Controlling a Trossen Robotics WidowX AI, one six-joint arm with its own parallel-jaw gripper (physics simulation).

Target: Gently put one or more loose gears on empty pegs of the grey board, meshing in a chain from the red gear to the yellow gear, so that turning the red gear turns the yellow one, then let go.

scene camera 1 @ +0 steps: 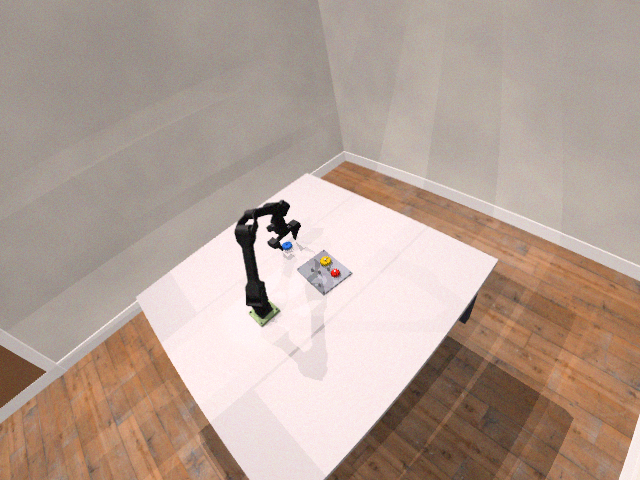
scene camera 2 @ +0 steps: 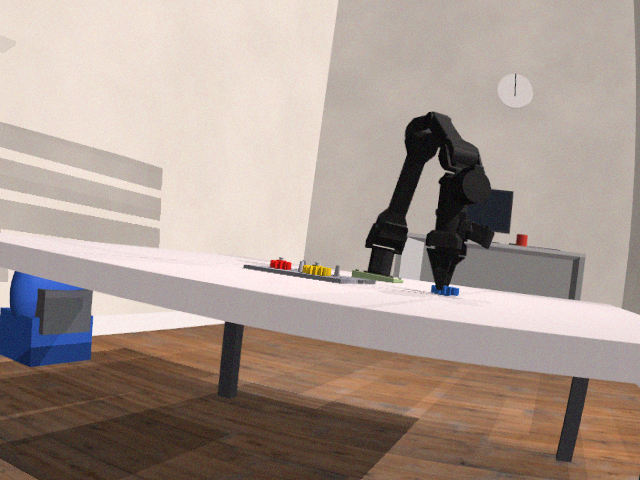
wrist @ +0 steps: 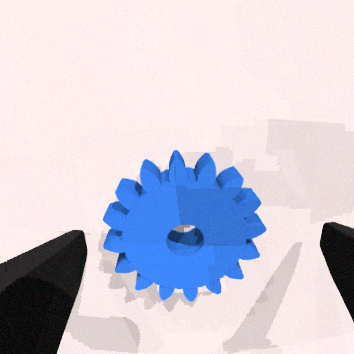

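Seen in the pictures: gripper, between the fingertips: [scene camera 1: 288, 245] [scene camera 2: 441, 290] [wrist: 207, 240]; arm's base, origin of its link: [scene camera 1: 263, 310] [scene camera 2: 378, 275].
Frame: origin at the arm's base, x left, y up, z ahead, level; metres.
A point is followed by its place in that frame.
A blue gear [scene camera 1: 287, 246] {x 0.185, y 0.004, z 0.332 m} [scene camera 2: 453, 291] {x 0.215, y -0.003, z 0.356 m} [wrist: 185, 210] {x 0.208, y 0.004, z 0.339 m} lies flat on the white table, off the grey board. My gripper [scene camera 1: 285, 242] {x 0.192, y -0.004, z 0.347 m} [scene camera 2: 443, 288] {x 0.192, y -0.004, z 0.347 m} [wrist: 207, 240] {x 0.192, y -0.004, z 0.347 m} is wide open and low over it, with a fingertip on each side of the gear and a gap on both sides in the wrist view. The grey board [scene camera 1: 325, 288] {x -0.146, y -0.005, z 0.247 m} [scene camera 2: 341, 279] {x 0.016, y -0.006, z 0.416 m} carries a red gear [scene camera 1: 335, 272] {x -0.137, y 0.013, z 0.332 m} [scene camera 2: 280, 264] {x -0.125, y 0.004, z 0.353 m} and a yellow gear [scene camera 1: 325, 260] {x -0.052, y 0.013, z 0.361 m} [scene camera 2: 316, 270] {x -0.040, y 0.003, z 0.390 m}, which stand apart. Bare pegs show on the board, one [scene camera 2: 337, 270] {x -0.026, y 0.006, z 0.294 m} beside the yellow gear in scene view 2. The board does not show in the wrist view.
The arm's green base plate [scene camera 1: 273, 310] {x -0.039, y 0.004, z 0.026 m} [scene camera 2: 361, 275] {x -0.031, y -0.005, z 0.049 m} is fixed on the white table [scene camera 1: 392, 289] {x -0.389, y -0.013, z 0.407 m} [scene camera 2: 155, 268] {x -0.146, y -0.013, z 0.778 m}, near the board. Behind the table in scene view 2 stand a grey desk [scene camera 2: 506, 268] with a dark monitor [scene camera 2: 498, 211] and a red cup [scene camera 2: 521, 240].
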